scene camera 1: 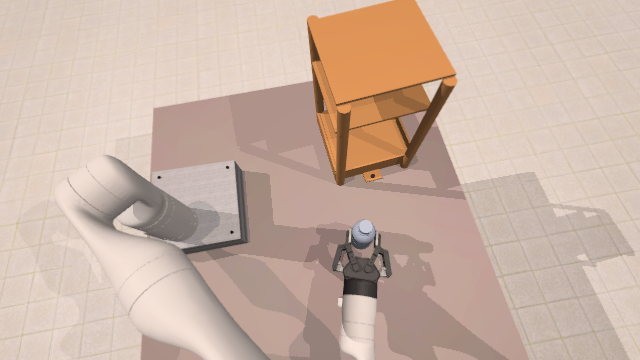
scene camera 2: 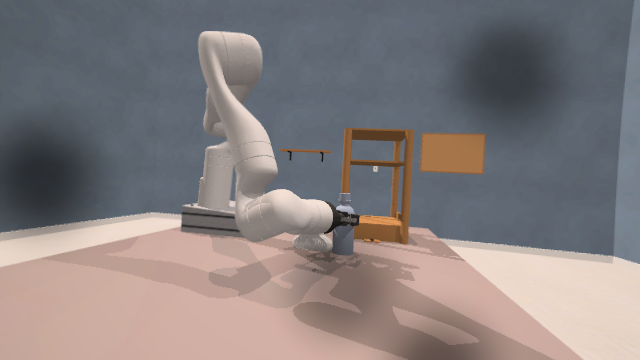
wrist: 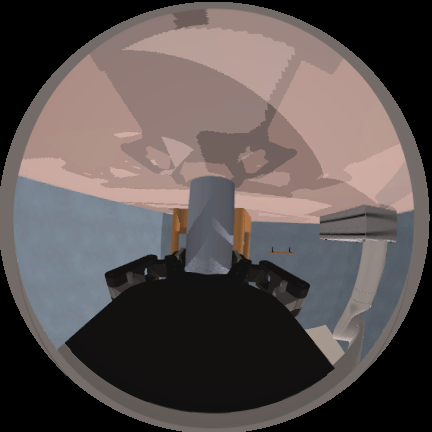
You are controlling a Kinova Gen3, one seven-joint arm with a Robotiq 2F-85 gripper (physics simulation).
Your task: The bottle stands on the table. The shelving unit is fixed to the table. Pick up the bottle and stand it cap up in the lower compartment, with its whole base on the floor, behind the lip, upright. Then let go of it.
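Pixels of known places: gripper, fingertip midpoint: [scene camera 2: 344, 218] [wrist: 208, 256]; arm's base, origin of the base link: [scene camera 1: 180, 223] [scene camera 2: 214, 206] [wrist: 374, 240].
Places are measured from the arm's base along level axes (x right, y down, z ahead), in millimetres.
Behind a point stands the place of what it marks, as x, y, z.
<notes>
The blue-grey bottle [scene camera 1: 361, 239] @[179, -37, 430] [scene camera 2: 343, 242] @[190, 48, 446] [wrist: 211, 225] @[187, 28, 432] stands upright, cap up, on the pinkish table [scene camera 1: 295, 200] @[0, 82, 300] [scene camera 2: 175, 300] @[498, 82, 197]. My gripper [scene camera 1: 363, 238] @[156, -11, 447] [scene camera 2: 353, 219] @[156, -11, 447] [wrist: 208, 256] @[156, -11, 447] is level and shut on the bottle, one finger on each side of its upper body. The orange shelving unit [scene camera 1: 342, 145] @[-5, -169, 440] [scene camera 2: 408, 190] @[0, -93, 647] stands beyond the bottle, with its lower compartment floor [scene camera 1: 372, 145] @[-76, 25, 560] behind a front lip [scene camera 1: 375, 167] @[-21, 60, 553] [scene camera 2: 377, 231] @[-21, 51, 559]. In the wrist view the bottle hides part of the unit [wrist: 242, 220] @[-9, 50, 433], and the gripper body hides the bottle's top.
Posts stand at the unit's corners, and a middle shelf [scene camera 1: 390, 107] @[-52, -188, 565] [scene camera 2: 377, 163] @[-83, -182, 555] lies above the lower compartment. A small orange tab [scene camera 1: 372, 176] @[-2, 74, 539] sits on the table in front of the lip. The arm's metal base plate [scene camera 1: 210, 185] @[-84, 3, 91] [scene camera 2: 207, 220] @[67, 38, 12] is left of the unit.
</notes>
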